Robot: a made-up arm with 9 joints. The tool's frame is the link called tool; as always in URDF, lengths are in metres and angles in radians. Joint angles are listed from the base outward. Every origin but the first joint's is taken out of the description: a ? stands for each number. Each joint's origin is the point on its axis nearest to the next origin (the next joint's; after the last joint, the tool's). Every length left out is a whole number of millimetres.
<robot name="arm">
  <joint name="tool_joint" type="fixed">
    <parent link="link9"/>
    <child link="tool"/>
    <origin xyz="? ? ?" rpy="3.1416 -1.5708 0"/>
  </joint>
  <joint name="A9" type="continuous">
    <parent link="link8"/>
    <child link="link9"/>
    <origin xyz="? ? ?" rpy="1.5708 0 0"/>
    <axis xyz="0 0 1"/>
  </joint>
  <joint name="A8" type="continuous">
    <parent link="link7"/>
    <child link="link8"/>
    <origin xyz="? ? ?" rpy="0 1.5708 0"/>
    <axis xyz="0 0 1"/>
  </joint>
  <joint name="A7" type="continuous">
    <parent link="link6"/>
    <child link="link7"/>
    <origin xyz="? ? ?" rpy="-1.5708 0 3.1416"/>
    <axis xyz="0 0 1"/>
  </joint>
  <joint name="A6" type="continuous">
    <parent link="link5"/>
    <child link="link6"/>
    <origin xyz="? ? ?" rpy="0 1.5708 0"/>
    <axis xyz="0 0 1"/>
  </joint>
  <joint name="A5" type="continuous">
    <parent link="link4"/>
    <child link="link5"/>
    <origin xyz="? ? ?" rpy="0 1.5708 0"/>
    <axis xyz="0 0 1"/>
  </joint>
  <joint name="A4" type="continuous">
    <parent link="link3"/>
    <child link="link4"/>
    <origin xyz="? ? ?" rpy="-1.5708 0 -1.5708"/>
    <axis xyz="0 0 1"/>
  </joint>
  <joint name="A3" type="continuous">
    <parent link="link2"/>
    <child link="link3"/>
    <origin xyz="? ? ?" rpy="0 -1.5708 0"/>
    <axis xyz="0 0 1"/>
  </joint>
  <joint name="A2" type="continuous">
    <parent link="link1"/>
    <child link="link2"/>
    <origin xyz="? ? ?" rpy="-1.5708 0 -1.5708"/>
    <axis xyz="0 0 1"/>
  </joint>
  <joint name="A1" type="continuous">
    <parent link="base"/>
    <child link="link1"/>
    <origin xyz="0 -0.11 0.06" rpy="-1.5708 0 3.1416"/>
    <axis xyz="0 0 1"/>
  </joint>
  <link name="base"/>
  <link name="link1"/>
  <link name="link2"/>
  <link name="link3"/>
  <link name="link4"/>
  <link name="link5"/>
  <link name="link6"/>
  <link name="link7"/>
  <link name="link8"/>
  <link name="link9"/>
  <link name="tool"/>
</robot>
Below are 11 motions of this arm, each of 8 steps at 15 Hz.
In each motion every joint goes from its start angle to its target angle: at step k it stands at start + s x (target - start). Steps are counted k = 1, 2, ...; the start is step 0. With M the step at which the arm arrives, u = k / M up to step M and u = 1 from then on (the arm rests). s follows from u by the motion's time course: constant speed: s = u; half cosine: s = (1 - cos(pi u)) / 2; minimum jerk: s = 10 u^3 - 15 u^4 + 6 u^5.
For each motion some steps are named. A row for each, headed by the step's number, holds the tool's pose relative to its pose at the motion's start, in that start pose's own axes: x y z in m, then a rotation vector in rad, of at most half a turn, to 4 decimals.
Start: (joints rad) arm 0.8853 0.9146 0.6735 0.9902 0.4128 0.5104 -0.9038 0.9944 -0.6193
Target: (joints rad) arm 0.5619 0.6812 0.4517 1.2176 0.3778 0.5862 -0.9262 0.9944 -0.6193
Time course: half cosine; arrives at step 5
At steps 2, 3, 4, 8:
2: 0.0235 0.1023 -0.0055 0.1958 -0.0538 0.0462
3: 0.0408 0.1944 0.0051 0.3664 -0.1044 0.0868
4: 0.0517 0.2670 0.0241 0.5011 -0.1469 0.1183
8: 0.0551 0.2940 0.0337 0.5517 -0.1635 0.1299

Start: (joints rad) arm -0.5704 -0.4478 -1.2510 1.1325 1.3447 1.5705 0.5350 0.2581 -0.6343
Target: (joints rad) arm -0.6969 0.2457 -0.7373 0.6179 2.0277 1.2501 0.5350 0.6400 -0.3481
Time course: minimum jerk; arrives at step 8
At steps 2, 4, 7, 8:
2: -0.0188 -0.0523 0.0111 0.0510 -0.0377 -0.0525
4: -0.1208 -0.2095 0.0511 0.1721 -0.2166 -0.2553
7: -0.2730 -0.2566 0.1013 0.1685 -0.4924 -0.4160
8: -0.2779 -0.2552 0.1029 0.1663 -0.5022 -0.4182

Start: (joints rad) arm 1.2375 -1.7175 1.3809 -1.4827 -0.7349 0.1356 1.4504 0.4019 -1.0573
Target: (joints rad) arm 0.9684 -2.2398 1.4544 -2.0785 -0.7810 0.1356 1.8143 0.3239 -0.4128
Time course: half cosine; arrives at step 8
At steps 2, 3, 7, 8:
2: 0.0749 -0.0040 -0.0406 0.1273 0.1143 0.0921
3: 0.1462 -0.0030 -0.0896 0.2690 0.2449 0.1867
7: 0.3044 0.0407 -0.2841 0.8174 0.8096 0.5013
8: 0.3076 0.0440 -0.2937 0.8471 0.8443 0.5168

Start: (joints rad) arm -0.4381 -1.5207 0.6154 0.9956 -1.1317 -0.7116 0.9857 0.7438 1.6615
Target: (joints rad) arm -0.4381 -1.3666 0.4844 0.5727 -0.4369 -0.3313 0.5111 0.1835 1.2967
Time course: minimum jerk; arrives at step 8
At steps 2, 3, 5, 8:
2: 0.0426 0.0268 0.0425 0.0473 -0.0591 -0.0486
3: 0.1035 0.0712 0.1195 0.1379 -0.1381 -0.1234
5: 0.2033 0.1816 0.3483 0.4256 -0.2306 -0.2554
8: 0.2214 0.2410 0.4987 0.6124 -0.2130 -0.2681

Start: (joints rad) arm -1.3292 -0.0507 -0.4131 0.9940 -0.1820 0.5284 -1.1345 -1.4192 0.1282
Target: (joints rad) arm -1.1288 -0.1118 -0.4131 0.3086 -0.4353 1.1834 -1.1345 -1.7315 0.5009
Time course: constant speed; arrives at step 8
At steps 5, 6, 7, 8:
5: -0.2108 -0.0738 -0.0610 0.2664 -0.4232 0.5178
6: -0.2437 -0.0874 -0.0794 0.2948 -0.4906 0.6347
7: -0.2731 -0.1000 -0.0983 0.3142 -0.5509 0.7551
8: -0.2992 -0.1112 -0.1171 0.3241 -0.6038 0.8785

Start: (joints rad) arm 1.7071 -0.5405 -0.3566 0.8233 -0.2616 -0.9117 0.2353 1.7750 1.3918
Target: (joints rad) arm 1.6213 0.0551 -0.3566 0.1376 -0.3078 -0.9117 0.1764 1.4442 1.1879
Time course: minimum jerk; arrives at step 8
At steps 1, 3, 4, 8:
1: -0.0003 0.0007 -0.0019 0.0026 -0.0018 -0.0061
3: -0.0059 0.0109 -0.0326 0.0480 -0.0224 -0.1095
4: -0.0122 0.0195 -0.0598 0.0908 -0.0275 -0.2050
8: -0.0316 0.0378 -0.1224 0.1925 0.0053 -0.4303

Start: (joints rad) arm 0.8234 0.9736 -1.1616 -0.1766 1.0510 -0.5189 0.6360 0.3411 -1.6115
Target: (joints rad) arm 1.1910 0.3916 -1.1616 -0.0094 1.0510 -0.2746 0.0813 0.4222 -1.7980
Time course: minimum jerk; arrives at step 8
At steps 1, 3, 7, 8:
1: 0.0035 -0.0105 -0.0049 0.0037 -0.0014 -0.0087
3: 0.0396 -0.1848 -0.0845 0.0591 -0.0293 -0.1636
7: -0.0658 -0.6374 -0.2987 0.1532 -0.1551 -0.7002
8: -0.0713 -0.6460 -0.3034 0.1541 -0.1586 -0.7140

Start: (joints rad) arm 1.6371 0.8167 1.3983 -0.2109 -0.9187 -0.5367 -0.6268 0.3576 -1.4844
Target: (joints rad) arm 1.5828 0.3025 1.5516 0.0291 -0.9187 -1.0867 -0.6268 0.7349 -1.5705
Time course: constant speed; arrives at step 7
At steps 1, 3, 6, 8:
1: 0.0018 0.0803 -0.0058 -0.0212 -0.0031 0.0531
3: -0.0164 0.2419 -0.0032 -0.0577 -0.0325 0.1665
6: -0.1012 0.4685 0.0349 -0.0880 -0.1340 0.3454
8: -0.1444 0.5348 0.0555 -0.0889 -0.1824 0.4049

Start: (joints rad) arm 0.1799 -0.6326 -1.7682 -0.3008 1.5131 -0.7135 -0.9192 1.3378 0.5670
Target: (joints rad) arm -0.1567 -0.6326 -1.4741 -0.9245 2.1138 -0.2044 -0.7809 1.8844 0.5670
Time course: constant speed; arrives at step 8
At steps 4, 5, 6, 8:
4: -0.0429 0.2715 0.1806 -0.6633 -0.2592 0.2016
5: -0.0452 0.3531 0.1885 -0.8184 -0.2852 0.3078
6: -0.0457 0.4321 0.1820 -0.9622 -0.2938 0.4340
8: -0.0456 0.5710 0.1341 -1.2009 -0.2561 0.7384

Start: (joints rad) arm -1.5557 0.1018 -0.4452 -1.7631 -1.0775 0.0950 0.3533 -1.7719 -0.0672
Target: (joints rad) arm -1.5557 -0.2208 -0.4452 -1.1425 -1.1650 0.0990 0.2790 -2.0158 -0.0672
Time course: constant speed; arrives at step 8
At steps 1, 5, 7, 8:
1: 0.0130 -0.0249 -0.0003 0.0274 0.0310 -0.0284
5: 0.0466 -0.1253 -0.0104 0.1461 0.1445 -0.1274
7: 0.0530 -0.1742 -0.0204 0.2103 0.1944 -0.1668
8: 0.0538 -0.1978 -0.0266 0.2434 0.2176 -0.1836

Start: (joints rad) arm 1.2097 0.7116 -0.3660 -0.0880 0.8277 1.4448 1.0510 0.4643 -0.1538
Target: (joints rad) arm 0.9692 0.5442 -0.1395 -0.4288 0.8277 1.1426 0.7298 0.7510 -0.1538
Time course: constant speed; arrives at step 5
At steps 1, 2, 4, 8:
1: 0.0078 -0.0949 0.0534 0.0819 -0.0990 -0.0275
2: 0.0073 -0.1980 0.0976 0.1549 -0.2028 -0.0643
4: -0.0225 -0.4170 0.1563 0.2700 -0.4228 -0.1612
8: -0.0525 -0.5274 0.1709 0.3105 -0.5377 -0.2187

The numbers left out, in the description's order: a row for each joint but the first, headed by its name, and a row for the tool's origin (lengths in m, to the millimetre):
tool: 0.15 0.02 0
A9: 0.08 -0.23 0
A8: -0.32 -0.04 0
A7: -0.07 0.09 0
A6: 0.46 0.05 0
A5: 0.15 0.02 0
A4: -0.2 -0.04 0
A3: -0.05 -0.11 0
A2: -0.5 0.08 0

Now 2 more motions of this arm.
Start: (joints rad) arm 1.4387 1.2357 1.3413 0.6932 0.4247 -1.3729 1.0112 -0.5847 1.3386
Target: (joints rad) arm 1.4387 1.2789 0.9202 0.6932 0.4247 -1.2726 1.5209 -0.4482 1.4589
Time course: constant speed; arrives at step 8
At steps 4, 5, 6, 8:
4: 0.0231 0.1183 0.1862 0.4221 -0.2164 -0.0009
5: 0.0253 0.1370 0.2352 0.5245 -0.2710 -0.0068
6: 0.0263 0.1515 0.2843 0.6255 -0.3258 -0.0153
8: 0.0243 0.1681 0.3809 0.8227 -0.4358 -0.0402

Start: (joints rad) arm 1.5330 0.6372 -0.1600 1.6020 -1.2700 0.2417 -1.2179 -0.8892 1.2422
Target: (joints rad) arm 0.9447 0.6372 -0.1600 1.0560 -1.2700 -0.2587 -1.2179 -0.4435 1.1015
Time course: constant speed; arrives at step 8
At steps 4, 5, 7, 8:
4: 0.1790 0.2479 -0.2460 -0.5083 0.1430 -0.0693
5: 0.2285 0.2892 -0.3231 -0.6325 0.1897 -0.0871
7: 0.3290 0.3418 -0.4897 -0.8751 0.2978 -0.1230
8: 0.3786 0.3523 -0.5772 -0.9925 0.3598 -0.1408

